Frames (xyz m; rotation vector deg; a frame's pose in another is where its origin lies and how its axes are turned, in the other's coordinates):
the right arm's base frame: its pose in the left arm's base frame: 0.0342 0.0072 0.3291 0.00 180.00 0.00
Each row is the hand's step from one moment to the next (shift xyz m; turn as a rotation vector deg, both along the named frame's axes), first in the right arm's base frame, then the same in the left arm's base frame.
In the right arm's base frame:
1: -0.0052 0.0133 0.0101 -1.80 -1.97 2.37
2: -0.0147 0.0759 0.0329 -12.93 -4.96 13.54
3: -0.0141 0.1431 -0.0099 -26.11 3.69 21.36
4: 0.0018 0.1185 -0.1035 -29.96 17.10 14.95
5: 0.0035 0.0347 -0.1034 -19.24 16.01 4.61
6: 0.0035 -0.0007 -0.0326 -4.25 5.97 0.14
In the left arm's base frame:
1: 0.0052 0.0133 -0.0101 1.80 -1.97 -2.37
2: 0.0147 0.0759 -0.0329 12.93 -4.96 -13.54
3: 0.0141 0.1431 0.0099 26.11 3.69 -21.36
4: -0.0018 0.1185 0.1035 29.96 17.10 -14.95
5: -0.0035 0.0347 0.1034 19.24 16.01 -4.61
6: -0.0035 -0.0007 0.0326 4.25 5.97 -0.14

